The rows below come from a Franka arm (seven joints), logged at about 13 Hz.
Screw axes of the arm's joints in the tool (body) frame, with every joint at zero. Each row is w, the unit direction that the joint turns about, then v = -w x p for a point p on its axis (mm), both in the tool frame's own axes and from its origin. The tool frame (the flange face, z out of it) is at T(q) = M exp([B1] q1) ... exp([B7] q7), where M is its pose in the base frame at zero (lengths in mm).
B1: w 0 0 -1 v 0 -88 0
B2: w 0 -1 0 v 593 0 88
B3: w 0 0 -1 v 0 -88 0
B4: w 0 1 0 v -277 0 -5.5
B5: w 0 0 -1 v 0 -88 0
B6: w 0 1 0 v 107 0 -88
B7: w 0 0 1 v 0 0 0
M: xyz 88 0 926 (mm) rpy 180 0 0 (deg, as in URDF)
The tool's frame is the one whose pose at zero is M.
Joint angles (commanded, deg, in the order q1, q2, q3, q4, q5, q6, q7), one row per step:
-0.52, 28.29, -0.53, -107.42, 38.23, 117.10, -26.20
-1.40, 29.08, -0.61, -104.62, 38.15, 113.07, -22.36
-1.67, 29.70, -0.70, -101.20, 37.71, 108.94, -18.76
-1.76, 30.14, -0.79, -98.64, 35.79, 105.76, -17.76
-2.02, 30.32, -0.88, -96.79, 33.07, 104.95, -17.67
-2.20, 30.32, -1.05, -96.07, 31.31, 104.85, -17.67
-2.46, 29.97, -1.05, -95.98, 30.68, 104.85, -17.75
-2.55, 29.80, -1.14, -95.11, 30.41, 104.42, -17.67
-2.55, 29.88, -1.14, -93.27, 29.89, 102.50, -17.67
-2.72, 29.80, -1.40, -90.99, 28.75, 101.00, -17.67
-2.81, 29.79, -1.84, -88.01, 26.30, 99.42, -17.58
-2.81, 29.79, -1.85, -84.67, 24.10, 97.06, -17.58
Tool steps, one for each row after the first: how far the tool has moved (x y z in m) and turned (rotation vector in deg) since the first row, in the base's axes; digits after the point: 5 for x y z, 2 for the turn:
0.00755, -0.00495, 0.00843, 0.97, 3.28, -2.22
0.01746, -0.00410, 0.02310, 1.54, 5.78, -3.24
0.02310, -0.00433, 0.03358, 0.90, 6.82, -1.55
0.02932, -0.01054, 0.04253, -1.16, 5.95, -0.02
0.03186, -0.01635, 0.04650, -2.69, 5.39, 0.67
0.03232, -0.02004, 0.05068, -3.21, 4.95, 0.81
0.03565, -0.02200, 0.05841, -3.41, 4.33, 0.89
0.03996, -0.02094, 0.06944, -3.35, 4.20, 1.98
0.04643, -0.02586, 0.08543, -4.17, 3.19, 2.76
0.05426, -0.03366, 0.10517, -6.37, 1.82, 3.96
0.06093, -0.03536, 0.12749, -8.06, 0.72, 5.76

